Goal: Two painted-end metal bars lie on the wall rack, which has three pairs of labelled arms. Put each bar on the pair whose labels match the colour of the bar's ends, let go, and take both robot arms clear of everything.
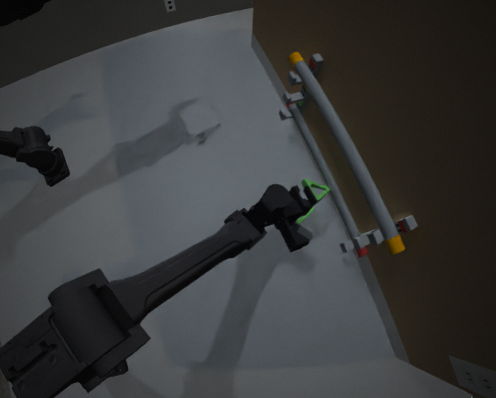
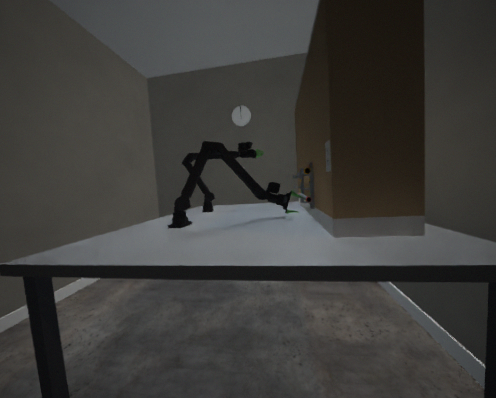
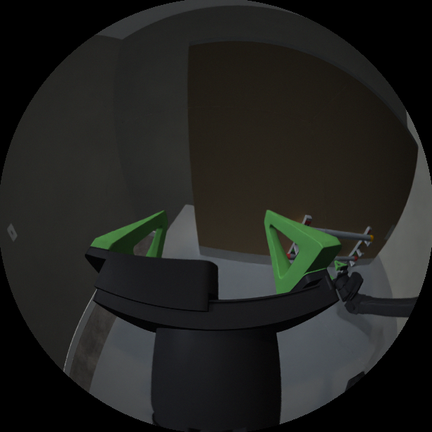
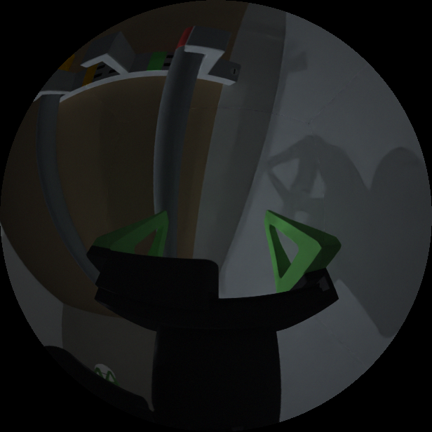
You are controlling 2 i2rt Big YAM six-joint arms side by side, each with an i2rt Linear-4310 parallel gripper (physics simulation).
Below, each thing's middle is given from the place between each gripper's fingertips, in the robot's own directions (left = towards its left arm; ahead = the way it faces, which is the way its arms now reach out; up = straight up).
Right now my left hand is 49 cm to the left of the orange-ended bar [image 1: 391, 236], 23 cm short of it and 22 cm above it.
Now: the orange-ended bar 3 cm ahead of my right hand, 6 cm to the left of it and 20 cm above it.
